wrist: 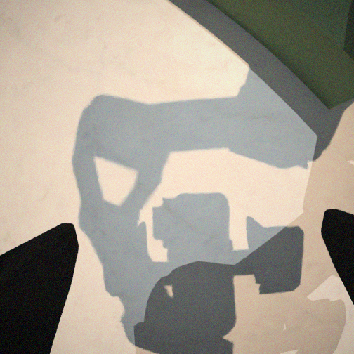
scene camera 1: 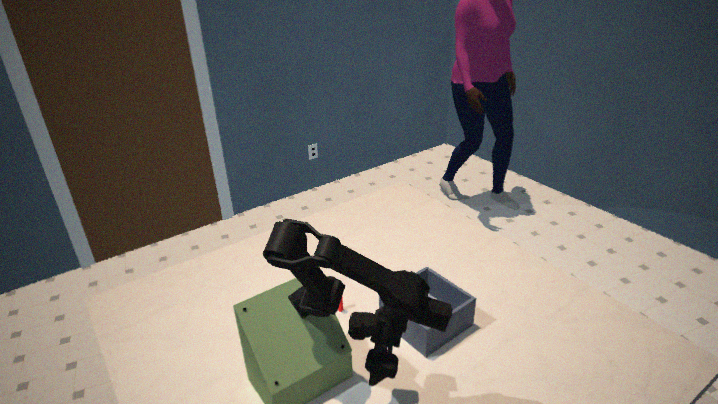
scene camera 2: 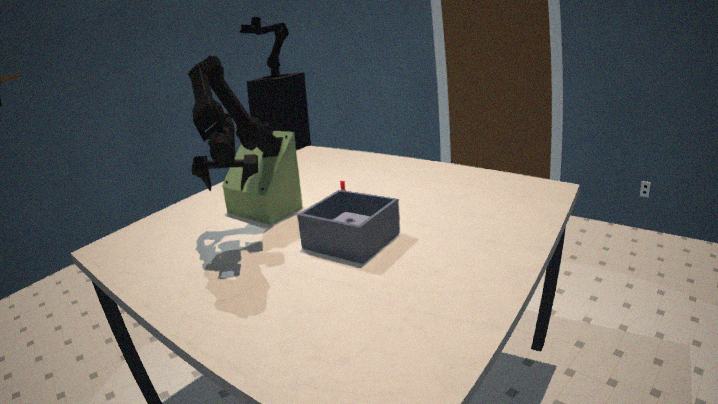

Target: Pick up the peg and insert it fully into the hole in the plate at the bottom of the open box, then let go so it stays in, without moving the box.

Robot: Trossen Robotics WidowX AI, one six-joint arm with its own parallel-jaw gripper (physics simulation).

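Where they show: gripper, between the fingertips: point(scene camera 2: 226, 190); arm's base, origin of its link: point(scene camera 1: 305, 300) point(scene camera 2: 272, 147).
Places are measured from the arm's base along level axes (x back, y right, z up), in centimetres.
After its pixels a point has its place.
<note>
The red peg point(scene camera 1: 340, 304) {x -18.0, y -8.8, z -18.1 cm} point(scene camera 2: 342, 185) {x -18.7, y -8.7, z -13.9 cm} stands upright on the table; the arm partly hides it in scene camera 1, and the box hides its lower part in scene camera 2. The grey open box point(scene camera 1: 446, 332) {x -29.4, y 21.1, z -16.5 cm} point(scene camera 2: 328, 241) {x -31.1, y 21.3, z -16.7 cm} stands on the table, with a pale plate point(scene camera 2: 340, 218) {x -29.2, y 11.3, z -15.0 cm} at its bottom and a dark round hole point(scene camera 2: 349, 220) {x -31.7, y 11.1, z -15.3 cm} in that plate. My gripper point(scene camera 1: 375, 374) {x 0.1, y 23.3, z -5.5 cm} point(scene camera 2: 226, 188) {x 0.1, y 23.3, z -5.5 cm} point(wrist: 203, 231) is open and empty, pointing down above the table beside the green base, apart from the box and the peg. The peg and box do not show in the wrist view.
The green wedge-shaped base point(scene camera 1: 296, 336) {x 6.2, y 3.9, z -4.8 cm} point(scene camera 2: 286, 193) {x -5.4, y 2.8, z -13.6 cm} point(wrist: 300, 45) carries my arm, near the box and peg. Arm shadows fall on the table point(scene camera 2: 426, 311) {x -62.3, y 35.9, z -20.8 cm}. Beyond the table, another arm point(scene camera 2: 275, 47) stands on a black pedestal point(scene camera 2: 278, 108). A person in pink point(scene camera 1: 484, 45) stands near the wall.
</note>
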